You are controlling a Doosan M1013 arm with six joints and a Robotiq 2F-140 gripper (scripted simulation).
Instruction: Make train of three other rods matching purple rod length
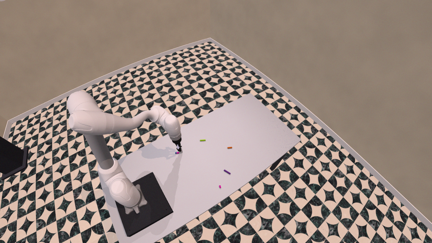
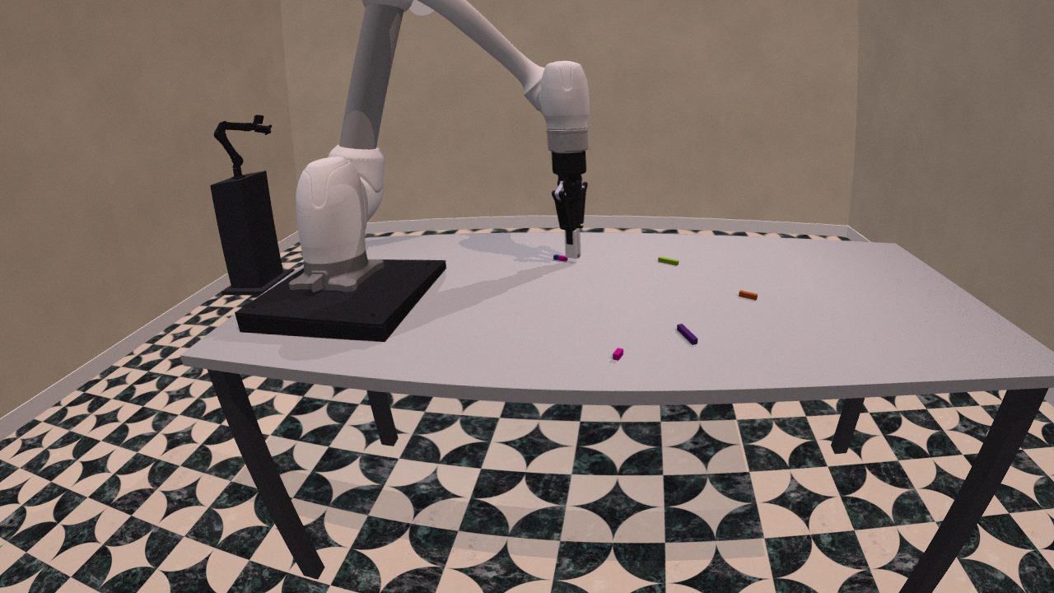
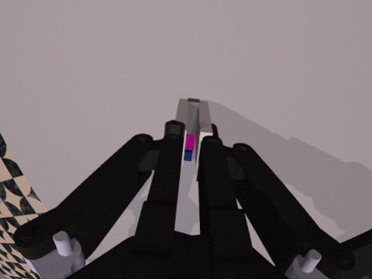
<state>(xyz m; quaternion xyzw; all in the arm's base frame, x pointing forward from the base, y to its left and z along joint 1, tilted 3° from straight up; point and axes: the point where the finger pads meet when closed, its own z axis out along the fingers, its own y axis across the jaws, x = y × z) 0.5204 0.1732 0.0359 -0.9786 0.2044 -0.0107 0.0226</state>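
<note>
The small blue rod lies 4 cm behind my hand, 2 cm to the left of it and 4 cm below it. The rest, counted from my hand: grey rod: 3 cm below; then lime rod: 22 cm ahead, 4 cm below; then orange rod: 38 cm ahead, 20 cm to the right, 4 cm below.
</note>
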